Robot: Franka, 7 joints.
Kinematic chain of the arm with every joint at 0, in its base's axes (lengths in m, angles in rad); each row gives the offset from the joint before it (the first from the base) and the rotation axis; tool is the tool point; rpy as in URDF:
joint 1: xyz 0 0 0.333 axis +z
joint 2: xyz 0 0 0 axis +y
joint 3: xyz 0 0 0.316 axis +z
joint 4: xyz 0.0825 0 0 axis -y
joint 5: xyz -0.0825 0 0.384 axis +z
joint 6: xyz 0 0 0 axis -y
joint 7: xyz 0.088 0 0 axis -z
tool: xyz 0 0 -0.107 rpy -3.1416 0 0
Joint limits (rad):
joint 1: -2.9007..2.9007
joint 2: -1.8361..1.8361
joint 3: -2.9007..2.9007
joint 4: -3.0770..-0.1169
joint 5: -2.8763..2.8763
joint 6: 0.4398..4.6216
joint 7: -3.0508..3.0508
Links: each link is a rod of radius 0.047 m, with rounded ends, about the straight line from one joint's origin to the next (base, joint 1, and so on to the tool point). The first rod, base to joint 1, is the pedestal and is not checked.
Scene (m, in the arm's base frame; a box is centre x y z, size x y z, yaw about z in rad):
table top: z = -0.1
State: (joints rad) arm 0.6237 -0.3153 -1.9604 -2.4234 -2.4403 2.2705 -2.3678
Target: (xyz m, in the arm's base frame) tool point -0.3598 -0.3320 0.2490
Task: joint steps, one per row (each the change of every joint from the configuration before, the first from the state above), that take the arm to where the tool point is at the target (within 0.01 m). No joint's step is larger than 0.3 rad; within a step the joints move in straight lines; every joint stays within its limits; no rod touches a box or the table.
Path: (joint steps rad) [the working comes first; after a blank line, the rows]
Joints at the target: 0.1108 -0.1750 -2.4666 -2.4550 -2.4077 2.1779 -2.3678
Straight joint move there: clear.

1: -0.2565 0.0701 -0.2531 -0.0158 0.0163 -0.0463 0.0000
2: -0.2564 0.0702 -0.2531 -0.0158 0.0163 -0.0463 0.0000

